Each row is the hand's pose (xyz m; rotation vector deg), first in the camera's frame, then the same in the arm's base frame.
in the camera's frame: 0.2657 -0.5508 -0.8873 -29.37 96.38 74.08
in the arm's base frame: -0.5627 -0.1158 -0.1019 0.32 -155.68 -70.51
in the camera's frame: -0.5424 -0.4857 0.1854 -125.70 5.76 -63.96
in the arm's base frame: 0.0538 0.4979 0.9234 -168.15 15.15 22.66
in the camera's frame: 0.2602 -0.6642 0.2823 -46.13 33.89 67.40
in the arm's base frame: 0.4936 0.2390 0.2715 -23.95 106.93 90.58
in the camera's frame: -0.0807 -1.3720 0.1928 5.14 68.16 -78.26
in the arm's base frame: 0.5056 -0.3792 0.7644 -71.16 99.23 -91.01
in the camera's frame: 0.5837 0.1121 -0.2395 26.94 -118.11 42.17
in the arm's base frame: -0.0810 0.6834 -0.4008 31.42 -42.27 39.65
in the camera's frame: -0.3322 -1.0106 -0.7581 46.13 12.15 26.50
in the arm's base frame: -0.5316 -0.3808 0.6153 30.36 81.05 -2.66
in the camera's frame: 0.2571 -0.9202 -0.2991 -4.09 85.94 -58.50
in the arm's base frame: 0.0625 -0.2192 0.1828 -71.37 127.10 -74.37
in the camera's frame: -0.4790 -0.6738 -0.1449 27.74 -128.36 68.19
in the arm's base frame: -0.1536 0.1881 0.8261 46.97 -52.41 56.57
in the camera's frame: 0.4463 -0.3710 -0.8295 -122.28 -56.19 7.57
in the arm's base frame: -0.4999 0.0390 -0.3028 -105.37 -17.75 90.54
